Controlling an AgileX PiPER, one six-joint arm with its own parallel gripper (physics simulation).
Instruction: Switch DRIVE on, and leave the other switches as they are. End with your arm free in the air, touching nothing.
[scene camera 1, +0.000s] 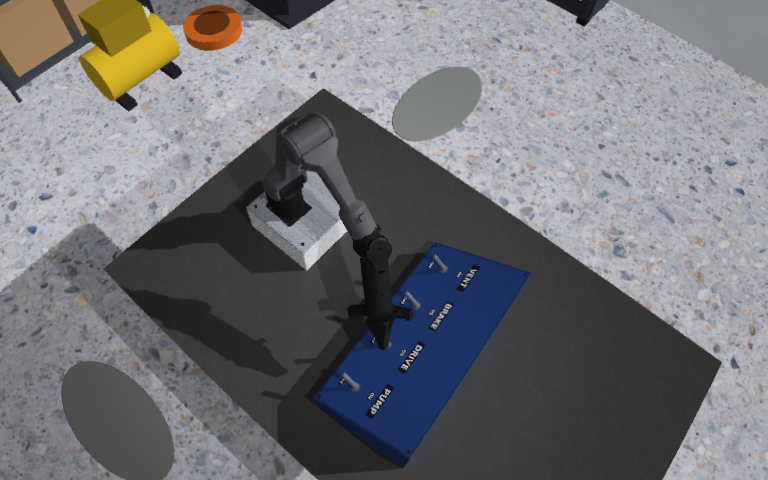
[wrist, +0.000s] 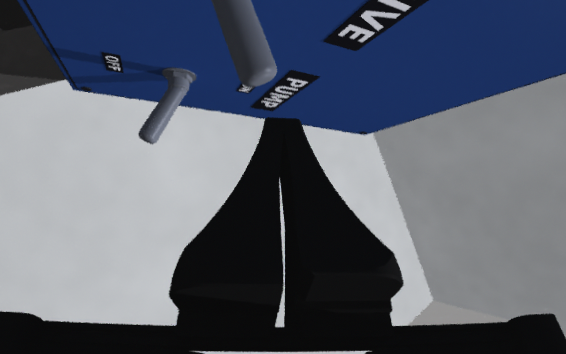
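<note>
The blue switch panel (scene camera 1: 453, 362) (wrist: 480, 55) carries the levers PUMP, DRIVE, BRAKE and VENT. The DRIVE lever (scene camera 1: 389, 344) (wrist: 247, 45) is mostly behind the fingers in the scene view; its position is unclear. In the wrist view its rounded end shows near the top, its base out of frame. The PUMP lever (scene camera 1: 350, 382) (wrist: 166, 107), BRAKE lever (scene camera 1: 413, 300) and VENT lever (scene camera 1: 439, 263) lean to their OFF sides. My gripper (scene camera 1: 384, 345) (wrist: 281, 136) is shut and empty. Its tips appear over the DRIVE lever in the scene view, and below its end in the wrist view.
My arm's pale base block (scene camera 1: 325, 240) stands on the dark table top (scene camera 1: 566, 362), behind the panel. The BRAKE lever is close beside the wide gripper body; the PUMP lever is on the opposite side. A yellow cylinder (scene camera 1: 133, 59) and an orange ring (scene camera 1: 232, 36) are on the floor.
</note>
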